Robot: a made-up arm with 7 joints.
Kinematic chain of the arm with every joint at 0, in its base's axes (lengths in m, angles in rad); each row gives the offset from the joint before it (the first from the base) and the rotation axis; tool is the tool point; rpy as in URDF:
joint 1: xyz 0 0 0.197 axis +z
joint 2: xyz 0 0 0 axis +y
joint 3: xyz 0 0 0.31 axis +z
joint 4: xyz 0.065 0 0 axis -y
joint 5: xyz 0.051 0 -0.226 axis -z
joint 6: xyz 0 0 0 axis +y
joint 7: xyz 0.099 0 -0.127 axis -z
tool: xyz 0 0 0 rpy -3.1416 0 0
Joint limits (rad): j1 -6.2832..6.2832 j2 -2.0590..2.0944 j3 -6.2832..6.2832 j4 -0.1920..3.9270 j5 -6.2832..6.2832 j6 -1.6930..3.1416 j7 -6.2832..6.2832
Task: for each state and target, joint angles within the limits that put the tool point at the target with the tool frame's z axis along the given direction. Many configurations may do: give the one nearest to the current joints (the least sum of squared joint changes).
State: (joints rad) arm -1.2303 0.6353 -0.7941 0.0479 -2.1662 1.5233 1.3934
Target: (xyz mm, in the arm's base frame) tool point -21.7 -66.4 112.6 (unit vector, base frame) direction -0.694 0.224 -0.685
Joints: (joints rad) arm -1.0241 0.0942 -0.6265 -0.1060 -1.5179 0.7356 1.3934
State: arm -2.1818 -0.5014 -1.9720 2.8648 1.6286 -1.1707 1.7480
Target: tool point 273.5 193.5 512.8 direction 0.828 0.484 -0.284
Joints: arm -2.3182 -0.5190 -1.8718 3.5319 1.6632 -1.3814 1.7480
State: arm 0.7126 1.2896 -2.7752 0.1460 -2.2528 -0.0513 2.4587
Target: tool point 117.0 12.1 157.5 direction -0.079 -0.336 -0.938
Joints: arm 0.9138 1.0434 -2.6820 -0.1356 -2.3548 -0.6305 2.4587
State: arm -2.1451 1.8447 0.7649 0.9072 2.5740 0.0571 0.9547
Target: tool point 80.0 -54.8 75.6 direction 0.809 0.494 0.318
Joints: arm -2.5959 2.0419 0.8273 0.6017 2.9166 -0.5141 0.9547
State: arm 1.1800 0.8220 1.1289 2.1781 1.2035 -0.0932 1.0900
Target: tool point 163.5 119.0 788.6 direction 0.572 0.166 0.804
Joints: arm 0.7985 0.0739 0.7722 2.5941 1.0099 -0.6752 1.0900
